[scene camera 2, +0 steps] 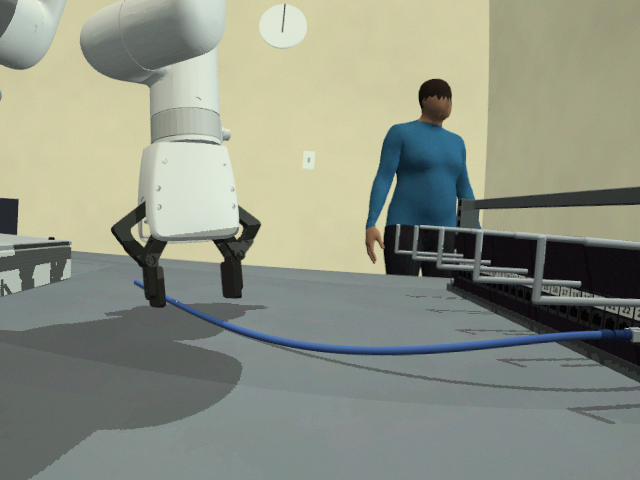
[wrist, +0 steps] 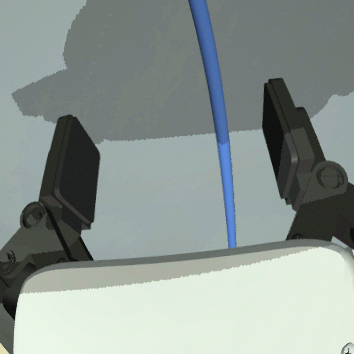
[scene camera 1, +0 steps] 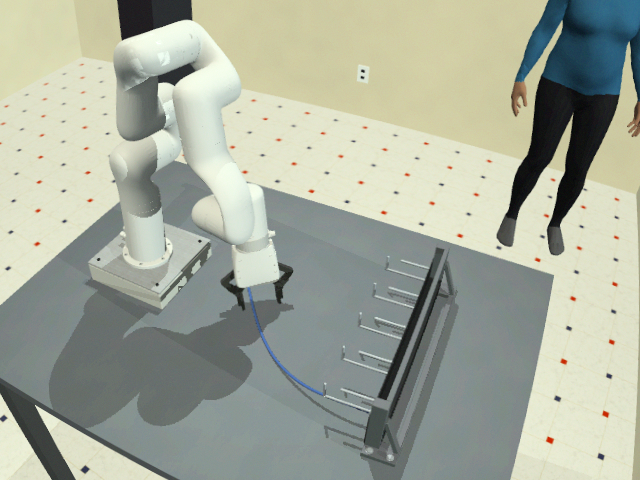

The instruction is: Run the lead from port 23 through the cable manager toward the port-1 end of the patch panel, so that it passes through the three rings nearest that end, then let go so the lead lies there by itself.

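The blue lead (scene camera 1: 281,367) (scene camera 2: 361,350) (wrist: 212,80) runs from its plug at the near end of the patch panel (scene camera 1: 412,330) (scene camera 2: 594,266) in a curve above the table to a free end near the gripper. The number 22 is readable beside the plug's end. Several pale wire rings (scene camera 1: 379,332) (scene camera 2: 540,268) stick out along the panel; the lead passes below the nearest ring in scene camera 2. My gripper (scene camera 1: 261,304) (scene camera 2: 194,301) (wrist: 171,116) is open, pointing down. The lead runs between its fingers, nearer the right one in the wrist view, touching neither pad there. The gripper body hides the lead's tip there.
The panel stands on feet on the grey table (scene camera 1: 485,361) (scene camera 2: 310,434), its far end toward the table's back edge. The robot's base plate (scene camera 1: 180,242) is at the table's left. A person (scene camera 1: 584,56) (scene camera 2: 426,175) stands on the floor behind the table.
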